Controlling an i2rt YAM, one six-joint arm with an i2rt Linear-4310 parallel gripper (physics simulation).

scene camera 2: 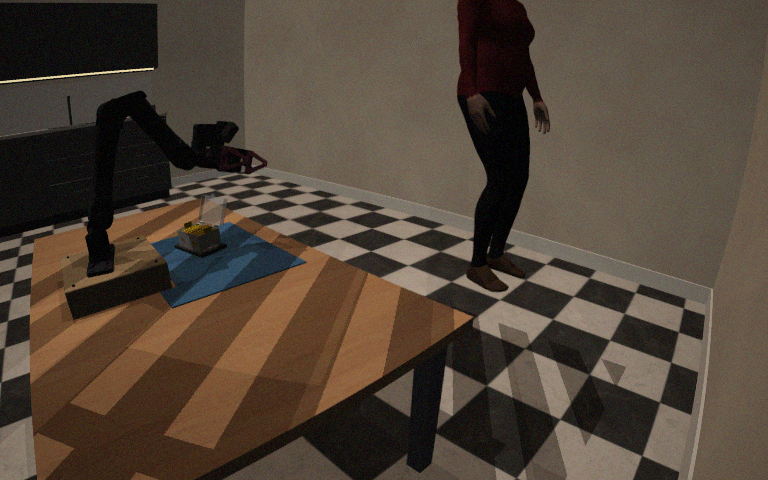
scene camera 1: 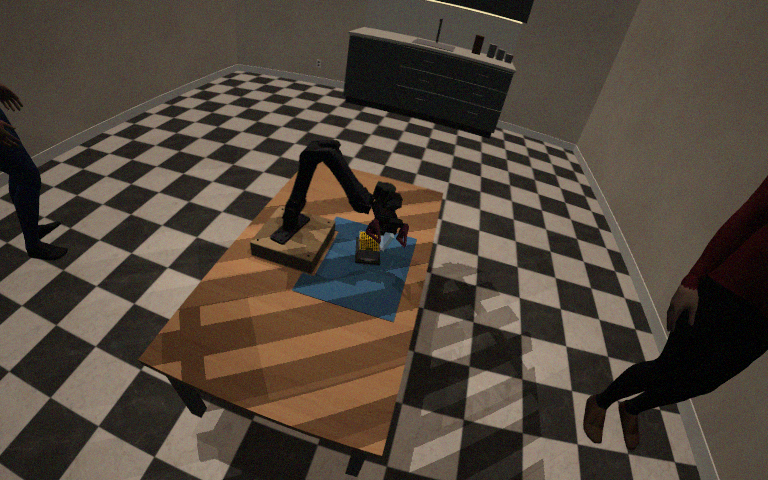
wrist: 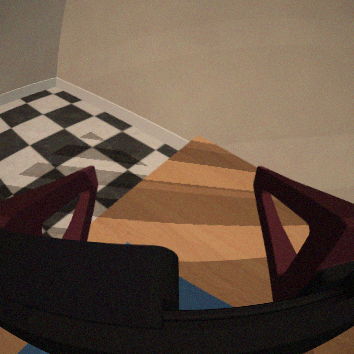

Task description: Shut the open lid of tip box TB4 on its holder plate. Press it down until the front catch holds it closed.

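Where they show: gripper, fingertip midpoint: (scene camera 2: 257, 162) (scene camera 1: 392, 244) (wrist: 175, 174); arm's base, link origin: (scene camera 2: 102, 260) (scene camera 1: 290, 228).
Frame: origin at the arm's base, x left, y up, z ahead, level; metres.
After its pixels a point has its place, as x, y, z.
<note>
Tip box TB4 (scene camera 1: 369, 241) (scene camera 2: 199, 242) {0.065, -0.029, 0.298}, a pale box with yellow tips, sits on its dark holder plate (scene camera 2: 217, 249) {0.073, -0.065, 0.353}. Its clear lid (scene camera 1: 387, 241) {0.113, 0.048, 0.393} (scene camera 2: 214, 210) {0.164, 0.031, 0.375} stands open, roughly upright, along the box's side away from the arm's base. My gripper (scene camera 1: 390, 242) {-0.062, 0.200, 0.465} (scene camera 2: 258, 165) {-0.062, 0.200, 0.465} (wrist: 175, 174) {-0.062, 0.200, 0.465} is open and empty, its dark red fingers wide apart. It hangs well above the table, higher than the lid, and overlaps the lid in scene camera 1. The box and lid do not show in the wrist view. The front catch is too small to make out.
The plate lies on a blue mat (scene camera 1: 345, 283) {-0.079, -0.070, 0.319} (scene camera 2: 254, 260) {-0.060, -0.070, 0.434} (wrist: 200, 295) {-0.165, -0.070, 0.399} on the wooden table (scene camera 1: 271, 362) {-0.511, -0.073, 0.286} (scene camera 2: 243, 350) {-0.460, -0.073, 0.275} (wrist: 200, 245) {-0.251, -0.073, 0.463}. The arm's base stands on a thick wooden block (scene camera 1: 283, 254) {-0.133, -0.010, 0.063} (scene camera 2: 118, 288) {-0.138, -0.030, 0.042} beside the mat. People stand away from the table.
</note>
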